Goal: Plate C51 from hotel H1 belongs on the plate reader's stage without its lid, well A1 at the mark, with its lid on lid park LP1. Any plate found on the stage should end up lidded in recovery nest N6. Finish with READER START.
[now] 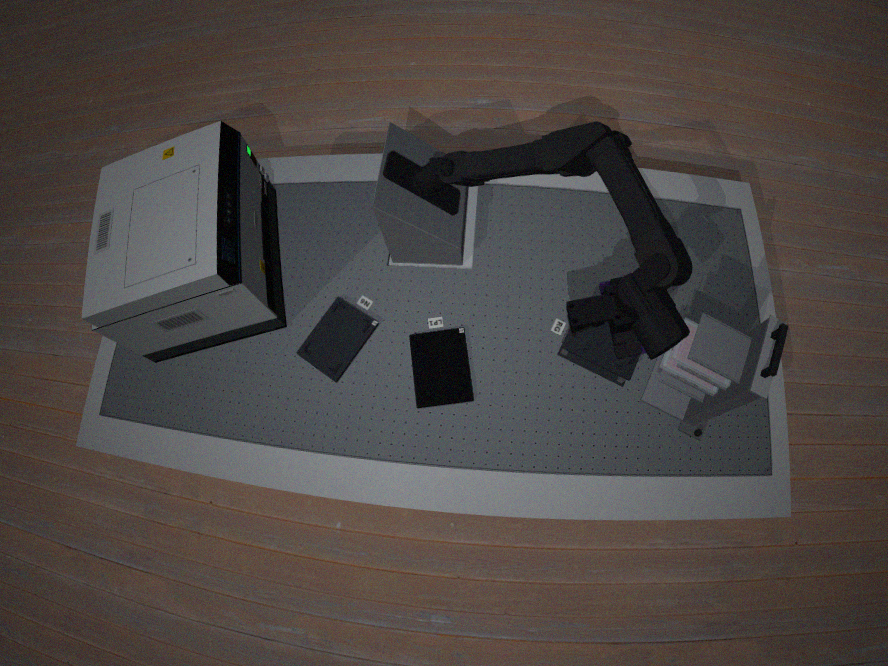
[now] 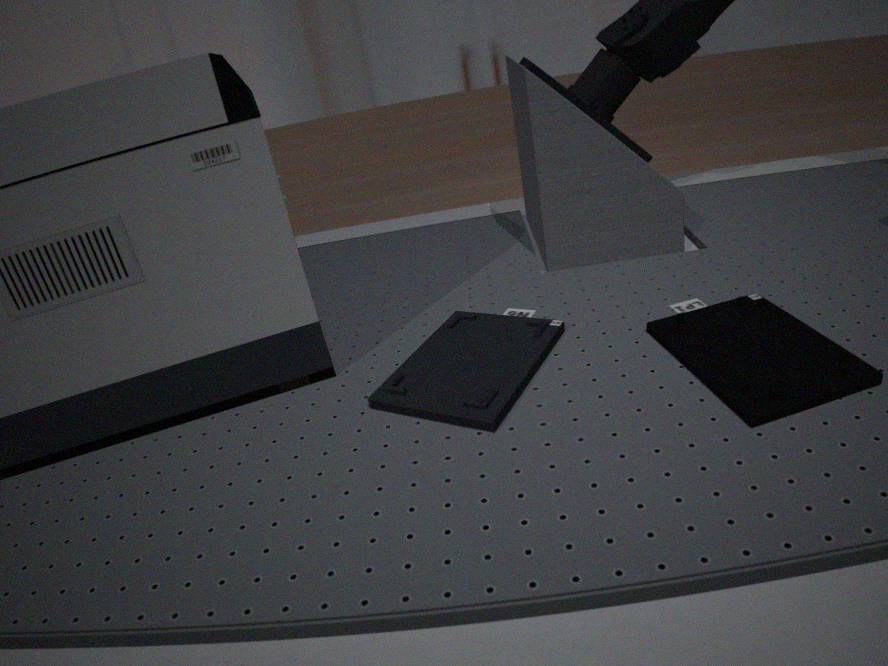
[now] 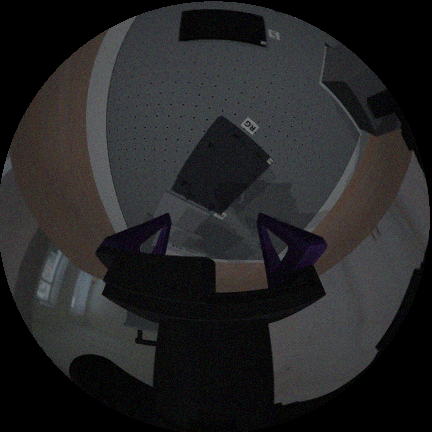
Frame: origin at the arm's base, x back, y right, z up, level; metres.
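Where they show: gripper, between the fingertips: (image 3: 213, 217); arm's base, origin of its link: (image 1: 422, 184) (image 2: 583, 112).
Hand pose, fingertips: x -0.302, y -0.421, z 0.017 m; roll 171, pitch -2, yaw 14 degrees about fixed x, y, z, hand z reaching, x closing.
Each offset is from my fingertips to the top centre of the thing. "pt": to the spot under its first point.
My gripper (image 1: 622, 320) (image 3: 213, 217) is open and empty, its purple fingers wide apart, above the RG nest and beside the hotel. The hotel @(pt dx -0.050, dy -0.166, dz +0.085 m) (image 1: 719, 346) stands at the right of the bench with several pale, pinkish plates @(pt dx -0.085, dy -0.160, dz -0.005 m) (image 1: 697, 378) stacked in it; which one is C51 cannot be read. The lid park LP1 @(dx -0.062, dy +0.348, dz -0.152 m) (image 1: 442, 369) (image 2: 760, 358) (image 3: 222, 26) is a black pad with nothing on it. The recovery nest N6 @(dx -0.020, dy +0.590, dz -0.154 m) (image 1: 339, 340) (image 2: 466, 369) is dark grey and bare. The plate reader @(dx +0.129, dy +0.972, dz +0.135 m) (image 1: 163, 229) (image 2: 143, 236) stands at the left with a green light. Its stage does not show.
The dark RG nest @(dx +0.016, dy +0.002, dz -0.096 m) (image 1: 593, 356) (image 3: 220, 165) lies beside the hotel, with no plate on it. The grey wedge-shaped arm base (image 1: 423, 229) (image 2: 602, 207) stands at the rear middle. A dark handle @(pt dx -0.080, dy -0.226, dz +0.173 m) (image 1: 774, 350) stands on the hotel's outer side.
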